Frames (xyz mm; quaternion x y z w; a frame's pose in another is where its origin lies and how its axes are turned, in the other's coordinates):
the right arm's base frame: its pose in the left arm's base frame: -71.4 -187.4 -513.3 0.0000 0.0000 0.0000 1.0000
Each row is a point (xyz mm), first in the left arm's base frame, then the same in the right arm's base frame.
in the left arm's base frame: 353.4 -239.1 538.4
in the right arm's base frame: 424.8 -51.7 1051.7
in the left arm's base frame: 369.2 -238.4 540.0
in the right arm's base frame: 440.6 -51.0 1053.3
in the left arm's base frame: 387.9 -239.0 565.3
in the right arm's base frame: 459.3 -51.6 1078.6
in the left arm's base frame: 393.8 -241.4 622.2
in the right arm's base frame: 465.2 -54.0 1135.5
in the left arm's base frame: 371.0 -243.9 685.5
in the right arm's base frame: 442.4 -56.5 1198.8
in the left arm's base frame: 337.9 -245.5 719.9
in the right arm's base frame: 409.3 -58.1 1233.2
